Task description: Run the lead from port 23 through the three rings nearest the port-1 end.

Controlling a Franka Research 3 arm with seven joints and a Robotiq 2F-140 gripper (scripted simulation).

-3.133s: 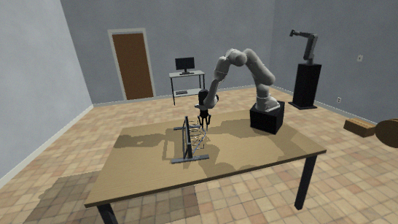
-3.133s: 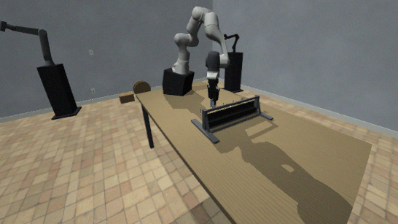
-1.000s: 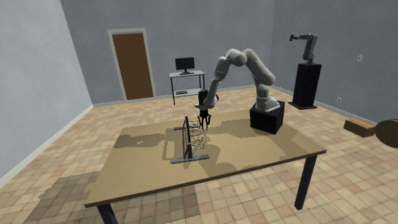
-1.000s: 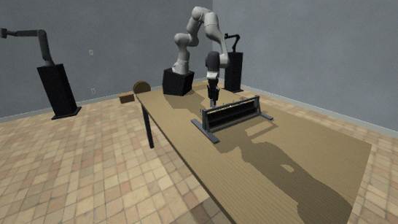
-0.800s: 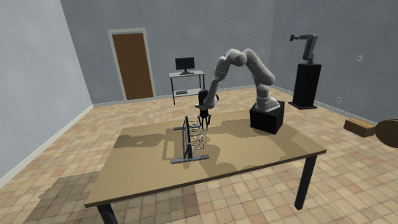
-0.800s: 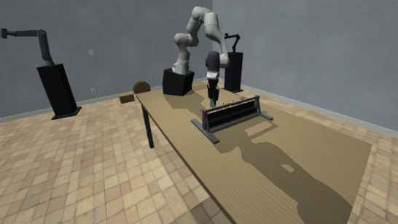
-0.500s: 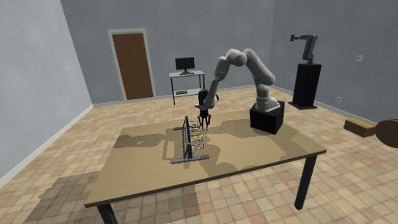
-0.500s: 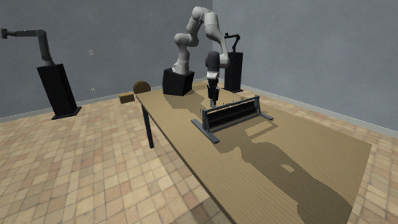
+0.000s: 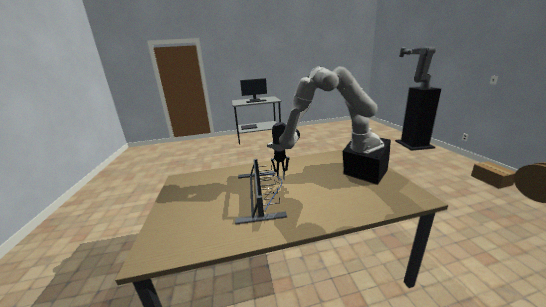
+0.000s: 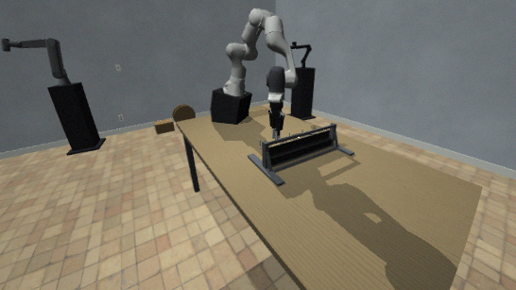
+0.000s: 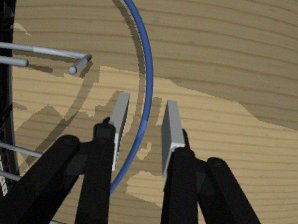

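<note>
Right now my hand is 16 cm short of the rack, 7 cm to the right of it and 1 cm above it.
</note>
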